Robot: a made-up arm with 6 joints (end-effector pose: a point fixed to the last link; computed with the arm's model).
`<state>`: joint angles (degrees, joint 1 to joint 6).
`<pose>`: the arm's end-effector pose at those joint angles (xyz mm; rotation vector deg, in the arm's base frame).
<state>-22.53 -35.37 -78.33 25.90 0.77 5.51</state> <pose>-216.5 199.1 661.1 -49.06 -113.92 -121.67</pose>
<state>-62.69 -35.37 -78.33 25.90 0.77 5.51</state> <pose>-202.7 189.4 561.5 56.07 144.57 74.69</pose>
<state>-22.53 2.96 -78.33 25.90 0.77 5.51</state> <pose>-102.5 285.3 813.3 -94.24 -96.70 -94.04</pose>
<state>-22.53 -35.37 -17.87 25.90 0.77 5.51</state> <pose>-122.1 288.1 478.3 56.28 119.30 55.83</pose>
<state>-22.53 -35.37 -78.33 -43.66 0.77 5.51</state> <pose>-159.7 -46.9 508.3 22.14 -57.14 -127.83</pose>
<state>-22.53 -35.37 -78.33 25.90 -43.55 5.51</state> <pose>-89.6 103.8 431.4 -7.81 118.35 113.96</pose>
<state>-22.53 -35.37 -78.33 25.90 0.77 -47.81</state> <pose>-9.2 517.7 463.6 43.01 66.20 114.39</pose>
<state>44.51 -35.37 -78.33 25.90 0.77 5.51</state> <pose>-236.7 78.3 767.8 -21.70 -29.34 -147.96</pose>
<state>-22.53 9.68 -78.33 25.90 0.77 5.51</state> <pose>-71.8 297.1 830.8 -100.89 -92.76 -88.37</pose>
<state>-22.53 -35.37 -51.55 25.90 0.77 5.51</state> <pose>-185.6 265.1 588.2 56.08 124.39 96.20</pose>
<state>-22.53 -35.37 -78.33 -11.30 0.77 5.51</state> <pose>-218.2 44.6 603.1 -8.80 -84.88 -130.32</pose>
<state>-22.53 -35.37 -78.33 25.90 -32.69 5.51</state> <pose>-137.5 128.0 476.4 5.94 120.72 119.19</pose>
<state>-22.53 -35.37 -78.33 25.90 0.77 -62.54</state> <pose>98.7 572.7 445.5 39.75 52.27 107.76</pose>
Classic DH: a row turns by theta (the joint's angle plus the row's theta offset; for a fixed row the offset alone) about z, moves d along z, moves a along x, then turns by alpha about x. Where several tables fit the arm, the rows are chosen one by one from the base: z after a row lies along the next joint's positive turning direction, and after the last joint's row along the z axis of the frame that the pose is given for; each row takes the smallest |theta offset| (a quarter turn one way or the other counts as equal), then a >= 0, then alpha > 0; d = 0 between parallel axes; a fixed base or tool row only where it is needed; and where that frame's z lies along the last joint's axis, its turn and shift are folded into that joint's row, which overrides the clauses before.
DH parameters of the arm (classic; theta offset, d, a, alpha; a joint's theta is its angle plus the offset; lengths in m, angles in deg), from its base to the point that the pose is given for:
base (fixed): 87.57 0.6547 0.0476 81.93
joint 1: 87.39 0.1035 -0.016 100.84
joint 2: 8.02 0.077 0.0221 82.06
joint 3: 85.19 -0.0464 -0.0205 -28.75
joint 4: -31.38 -0.0508 0.0547 -74.24
joint 5: -68.99 0.1186 -0.0972 -71.66
joint 6: -16.77 0.1451 0.4296 60.19
tool (fixed): 52.12 -0.2399 0 0

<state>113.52 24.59 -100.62 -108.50 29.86 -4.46</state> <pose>-252.1 189.7 644.3 67.83 142.63 -15.29</pose>
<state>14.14 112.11 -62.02 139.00 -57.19 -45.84</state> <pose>57.8 -119.7 997.5 0.69 -99.18 20.06</pose>
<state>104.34 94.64 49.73 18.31 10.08 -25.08</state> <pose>-184.1 -186.4 626.4 25.06 -136.09 -74.00</pose>
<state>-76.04 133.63 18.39 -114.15 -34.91 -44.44</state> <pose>323.6 270.1 364.1 109.62 33.09 26.94</pose>
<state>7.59 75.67 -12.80 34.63 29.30 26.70</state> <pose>280.4 436.8 724.3 -112.55 -60.47 44.31</pose>
